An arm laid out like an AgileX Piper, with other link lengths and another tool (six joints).
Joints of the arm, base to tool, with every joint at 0 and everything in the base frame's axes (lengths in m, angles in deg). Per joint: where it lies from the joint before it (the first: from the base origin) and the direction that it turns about. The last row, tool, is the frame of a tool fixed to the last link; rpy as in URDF.
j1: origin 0 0 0.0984 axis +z
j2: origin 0 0 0 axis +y
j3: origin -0.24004 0 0.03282 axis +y
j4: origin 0.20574 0 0.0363 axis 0.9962 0 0.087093
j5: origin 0 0 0 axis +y
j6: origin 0.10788 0 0.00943 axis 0.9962 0 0.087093
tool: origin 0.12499 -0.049 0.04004 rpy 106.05 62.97 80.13
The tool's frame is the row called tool.
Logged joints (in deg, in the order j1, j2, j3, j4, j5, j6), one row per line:
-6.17 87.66 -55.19 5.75 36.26 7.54
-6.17 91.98 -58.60 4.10 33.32 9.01
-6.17 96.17 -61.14 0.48 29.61 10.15
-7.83 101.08 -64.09 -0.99 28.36 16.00
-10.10 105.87 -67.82 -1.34 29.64 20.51
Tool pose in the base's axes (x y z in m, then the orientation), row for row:
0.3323 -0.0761 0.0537 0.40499 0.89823 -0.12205 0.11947
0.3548 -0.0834 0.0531 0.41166 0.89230 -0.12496 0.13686
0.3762 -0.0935 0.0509 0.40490 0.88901 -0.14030 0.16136
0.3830 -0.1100 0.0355 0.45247 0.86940 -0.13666 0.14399
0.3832 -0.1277 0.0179 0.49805 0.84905 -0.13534 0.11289
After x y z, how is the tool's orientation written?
As a quaternion, x y z w.
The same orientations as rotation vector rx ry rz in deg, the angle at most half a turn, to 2 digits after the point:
67.83 150.43 -20.44
68.26 147.97 -20.72
66.23 145.42 -22.95
74.73 143.59 -22.57
83.73 142.73 -22.75

